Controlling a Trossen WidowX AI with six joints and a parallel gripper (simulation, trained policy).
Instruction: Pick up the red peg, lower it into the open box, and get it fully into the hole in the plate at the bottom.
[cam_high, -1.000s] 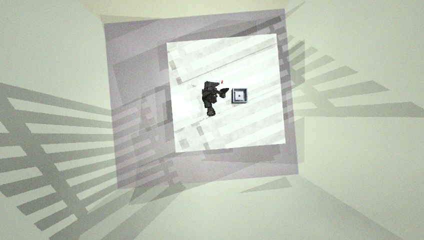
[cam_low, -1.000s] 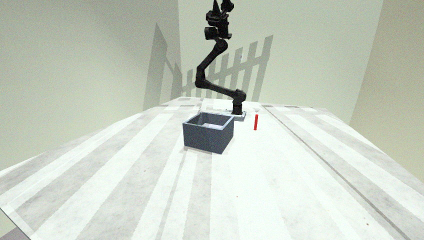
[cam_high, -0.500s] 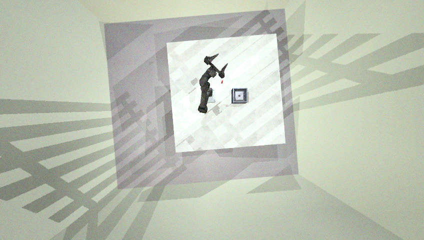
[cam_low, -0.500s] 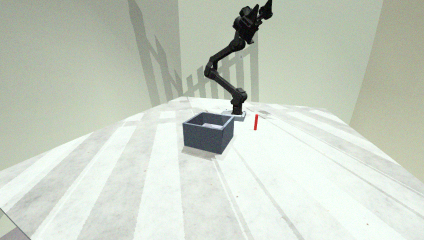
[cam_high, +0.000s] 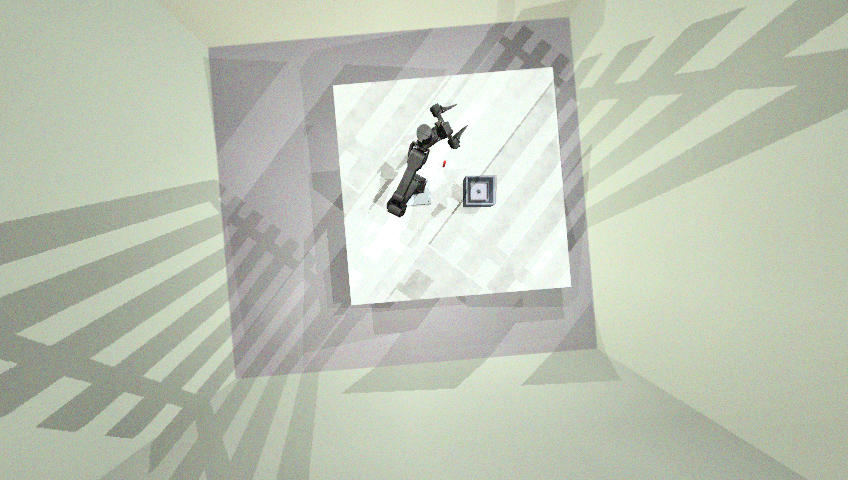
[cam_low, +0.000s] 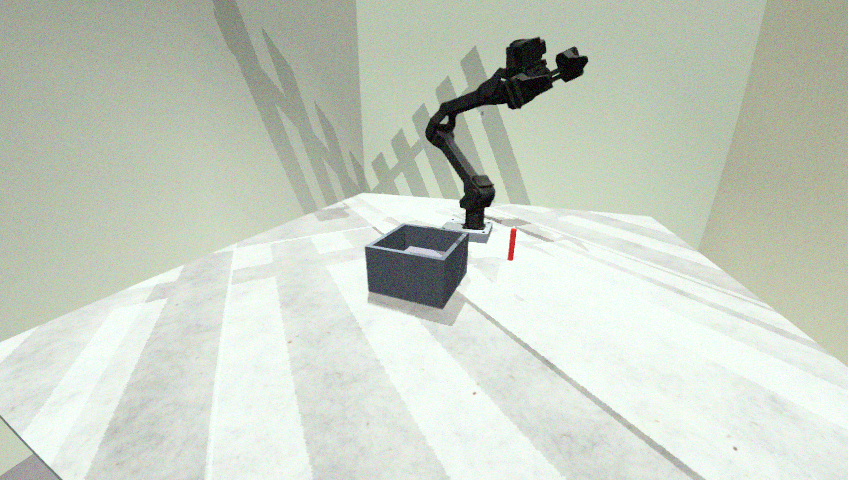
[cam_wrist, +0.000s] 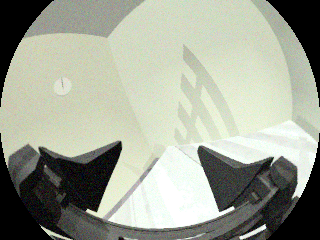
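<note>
The red peg lies 38 cm below my gripper tip, 7 cm to the right of it and 5 cm behind it. From my gripper tip the other things lie so: dark grey box: 40 cm below, 25 cm to the right, 12 cm ahead; then pale plate: 38 cm below, 25 cm to the right, 12 cm ahead.
</note>
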